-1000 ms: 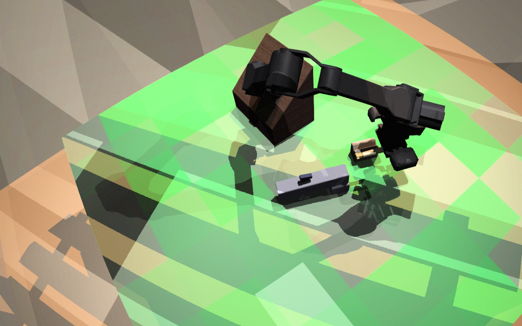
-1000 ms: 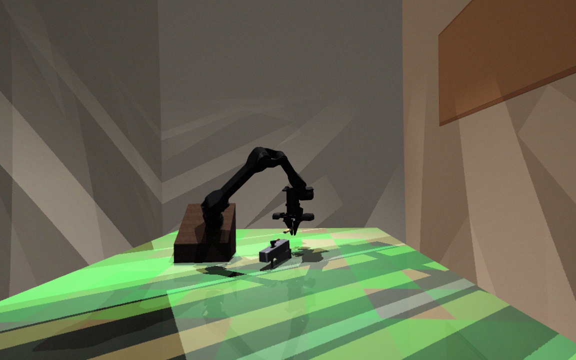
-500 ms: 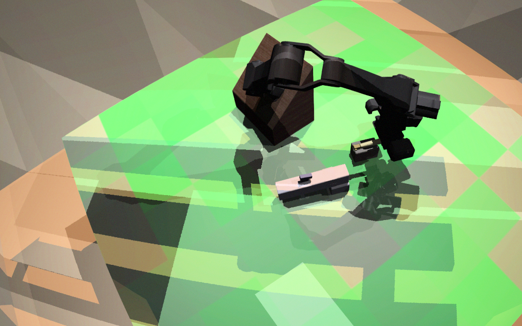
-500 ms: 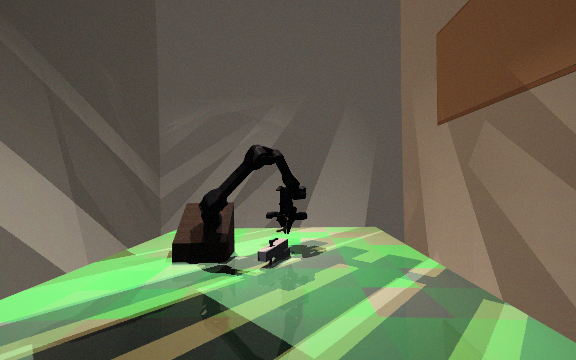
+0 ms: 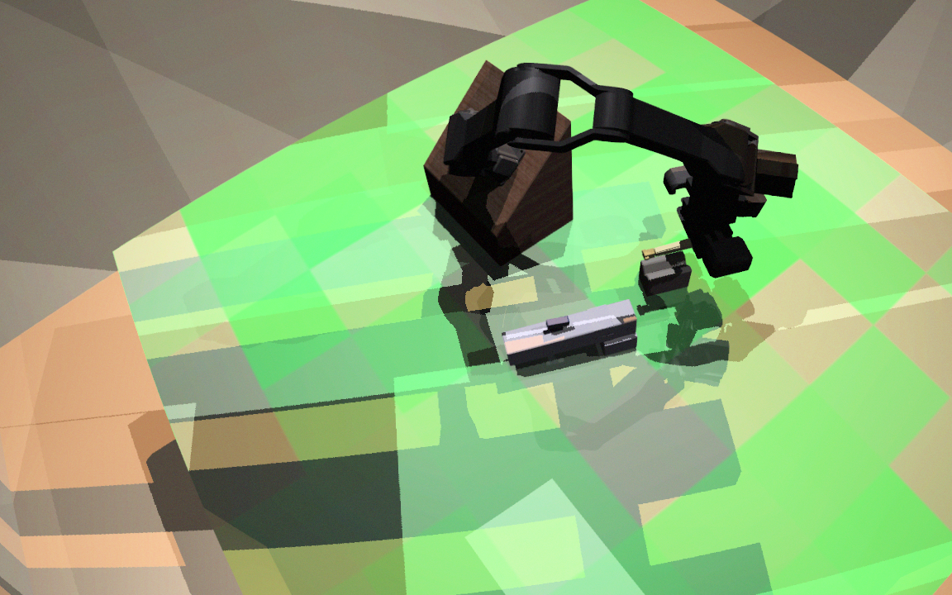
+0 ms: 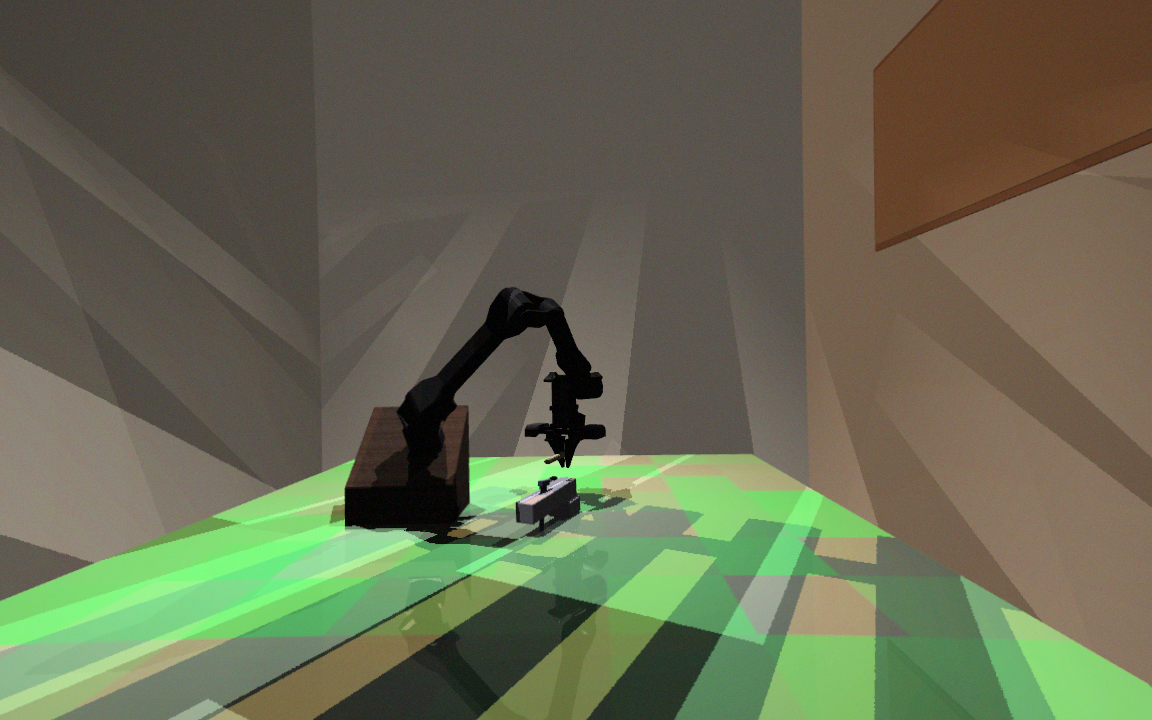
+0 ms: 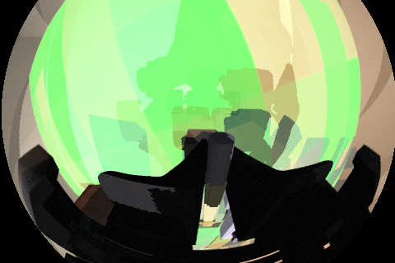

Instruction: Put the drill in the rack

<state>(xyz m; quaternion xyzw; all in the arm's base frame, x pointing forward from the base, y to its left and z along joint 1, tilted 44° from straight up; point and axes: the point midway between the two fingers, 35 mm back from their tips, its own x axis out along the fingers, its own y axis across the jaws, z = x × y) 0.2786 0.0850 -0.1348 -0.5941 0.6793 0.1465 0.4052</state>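
My gripper tip is 40 mm to the left of the drill, 30 mm below it and 10 mm past it. Also, from my gripper tip: dark key 250 mm to the right, 30 mm behind, 10 mm below; then grey block 220 mm to the right, 20 mm below, 20 mm behind; then rack 40 mm to the right, 40 mm below, 20 mm behind.
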